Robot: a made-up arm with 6 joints. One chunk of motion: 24 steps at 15 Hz.
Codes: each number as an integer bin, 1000 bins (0 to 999) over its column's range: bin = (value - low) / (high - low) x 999, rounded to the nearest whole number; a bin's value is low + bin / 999 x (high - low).
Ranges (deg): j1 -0.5..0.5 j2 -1.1..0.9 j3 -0.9..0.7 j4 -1..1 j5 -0.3..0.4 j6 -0.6..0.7
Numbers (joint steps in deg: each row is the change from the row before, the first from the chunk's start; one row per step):
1: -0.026 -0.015 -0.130 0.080 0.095 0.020
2: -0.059 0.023 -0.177 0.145 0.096 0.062
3: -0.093 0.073 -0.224 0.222 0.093 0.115
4: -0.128 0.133 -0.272 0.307 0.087 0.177
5: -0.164 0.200 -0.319 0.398 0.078 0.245
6: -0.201 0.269 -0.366 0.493 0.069 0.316
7: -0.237 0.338 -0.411 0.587 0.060 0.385
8: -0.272 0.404 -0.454 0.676 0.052 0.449
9: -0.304 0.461 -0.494 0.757 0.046 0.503
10: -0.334 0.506 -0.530 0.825 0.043 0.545
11: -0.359 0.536 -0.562 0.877 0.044 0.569
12: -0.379 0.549 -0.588 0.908 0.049 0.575
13: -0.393 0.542 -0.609 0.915 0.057 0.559
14: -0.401 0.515 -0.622 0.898 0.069 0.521
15: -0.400 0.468 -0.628 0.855 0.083 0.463
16: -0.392 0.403 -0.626 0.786 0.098 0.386
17: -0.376 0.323 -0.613 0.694 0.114 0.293
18: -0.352 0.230 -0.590 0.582 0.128 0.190
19: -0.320 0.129 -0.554 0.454 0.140 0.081
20: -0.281 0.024 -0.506 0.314 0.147 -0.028
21: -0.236 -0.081 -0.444 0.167 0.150 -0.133
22: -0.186 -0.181 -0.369 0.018 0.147 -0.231
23: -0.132 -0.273 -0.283 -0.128 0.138 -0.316
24: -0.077 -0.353 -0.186 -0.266 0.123 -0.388
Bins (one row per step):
1: 474 542 481 539 564 476
2: 441 561 451 572 565 509
3: 407 586 422 610 561 549
4: 372 616 392 653 552 597
5: 336 649 363 698 539 649
6: 299 684 333 746 527 704
7: 263 718 305 793 514 757
8: 228 751 278 837 502 806
9: 196 780 253 878 494 848
10: 166 802 231 912 490 880
11: 141 817 211 938 491 898
12: 121 824 195 953 498 903
13: 107 820 182 957 509 891
14: 99 807 174 948 527 861
15: 100 783 170 927 547 817
16: 108 751 171 892 568 758
17: 124 711 179 846 591 686
18: 148 664 194 790 611 607
19: 180 614 216 726 628 523
20: 219 561 246 656 638 440
21: 264 509 285 583 642 359
22: 314 459 332 508 638 284
23: 368 413 385 436 625 218
24: 423 373 446 367 604 163

